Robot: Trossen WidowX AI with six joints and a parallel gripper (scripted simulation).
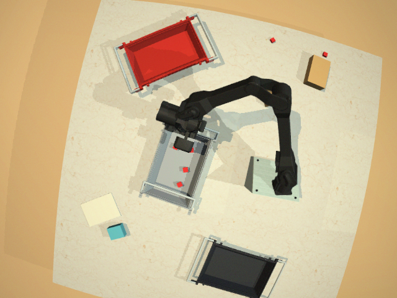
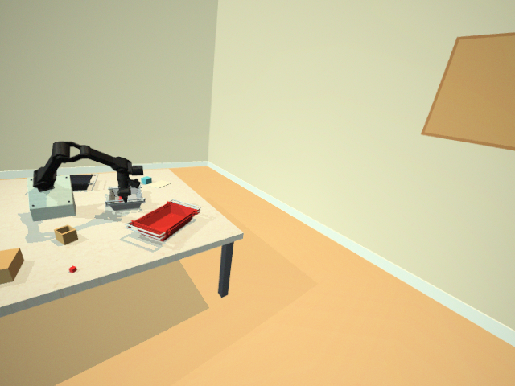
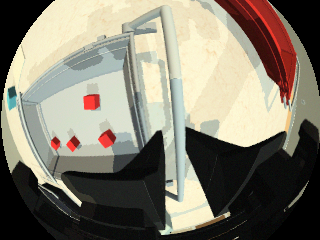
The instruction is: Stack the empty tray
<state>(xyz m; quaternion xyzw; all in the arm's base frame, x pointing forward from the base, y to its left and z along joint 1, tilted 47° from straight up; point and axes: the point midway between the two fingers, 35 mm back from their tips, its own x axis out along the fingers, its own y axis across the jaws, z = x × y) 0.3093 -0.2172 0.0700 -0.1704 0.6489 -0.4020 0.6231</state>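
Right now the black tray is 56 cm to the left of my gripper tip, 21 cm behind it and 3 cm below it. The rest, counted from my gripper tip: cream flat pad: 35 cm to the left, 35 cm ahead, 7 cm below; teal cube: 43 cm to the left, 28 cm ahead, 5 cm below; wooden box: 29 cm behind, 13 cm to the right, 6 cm below.
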